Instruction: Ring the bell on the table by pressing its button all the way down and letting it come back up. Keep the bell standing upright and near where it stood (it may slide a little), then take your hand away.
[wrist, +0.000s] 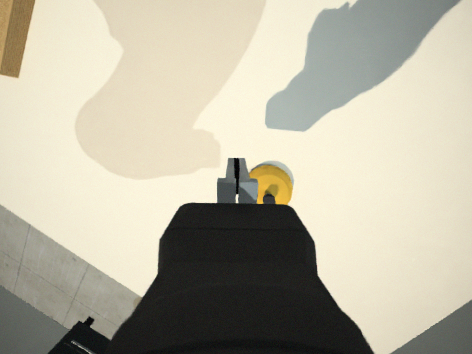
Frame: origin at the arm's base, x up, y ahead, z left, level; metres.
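Seen in the pictures: gripper, fingertip midpoint: (236, 168).
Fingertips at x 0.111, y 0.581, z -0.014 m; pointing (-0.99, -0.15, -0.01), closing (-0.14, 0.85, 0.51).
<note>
Offsets run from my fingertips to a thing's top centre. Level surfaces: height alone.
A yellow bell {dx -0.073, dy +0.066, dz -0.033 m} (278, 180) with a dark button {dx -0.073, dy +0.066, dz -0.033 m} (269, 199) on top stands upright on the pale table {dx -0.139 m} (375, 190), just right of the fingers in the wrist view. My gripper (236, 168) is shut with nothing between its fingers. It is above the table, and its right finger and dark body hide the left and lower edges of the bell. The button shows close to the front edge of the gripper body. How high the fingertips are above the bell is hard to tell, and I see no contact with the button.
The corner of a wooden board (12, 45) shows at the upper left. Shadows of the arm lie across the upper part of the table. The table edge runs along the lower left, with grey floor tiles (50, 265) beyond it. A dark part (82, 340) shows at the bottom left.
</note>
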